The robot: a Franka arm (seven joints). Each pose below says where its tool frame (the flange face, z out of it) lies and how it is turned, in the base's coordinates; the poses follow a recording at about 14 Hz.
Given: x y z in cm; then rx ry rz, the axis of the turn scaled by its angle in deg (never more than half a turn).
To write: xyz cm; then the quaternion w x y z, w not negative. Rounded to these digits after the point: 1 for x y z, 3 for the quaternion.
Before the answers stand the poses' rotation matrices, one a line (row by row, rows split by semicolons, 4 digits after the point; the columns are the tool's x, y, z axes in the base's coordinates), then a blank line. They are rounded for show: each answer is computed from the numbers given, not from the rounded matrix.
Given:
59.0 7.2 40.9 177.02 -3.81 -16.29
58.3 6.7 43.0 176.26 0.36 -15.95
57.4 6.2 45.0 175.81 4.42 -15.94
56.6 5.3 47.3 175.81 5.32 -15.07
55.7 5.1 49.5 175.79 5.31 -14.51
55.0 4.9 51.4 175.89 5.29 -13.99
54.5 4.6 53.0 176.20 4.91 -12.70
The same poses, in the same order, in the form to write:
0.9823 -0.0391 -0.1832; -0.0462 -0.9984 -0.0341; -0.1815 0.0420 -0.9825
0.9838 0.0088 -0.1793; -0.0007 -0.9986 -0.0528; -0.1795 0.0521 -0.9824
0.9825 0.0552 -0.1781; 0.0444 -0.9970 -0.0638; -0.1811 0.0548 -0.9819
0.9836 0.0651 -0.1681; 0.0548 -0.9964 -0.0653; -0.1717 0.0551 -0.9836
0.9847 0.0650 -0.1618; 0.0548 -0.9963 -0.0663; -0.1655 0.0564 -0.9846
0.9857 0.0645 -0.1560; 0.0549 -0.9964 -0.0651; -0.1596 0.0557 -0.9856
0.9881 0.0595 -0.1416; 0.0513 -0.9968 -0.0609; -0.1448 0.0530 -0.9880

59.0 7.2 40.9 0.019 0.995 -0.021 -0.092
58.3 6.7 43.0 0.026 0.996 0.002 -0.090
57.4 6.2 45.0 0.030 0.995 0.025 -0.090
56.6 5.3 47.3 0.030 0.995 0.030 -0.085
55.7 5.1 49.5 0.031 0.996 0.030 -0.082
55.0 4.9 51.4 0.030 0.996 0.030 -0.079
54.5 4.6 53.0 0.029 0.997 0.028 -0.072

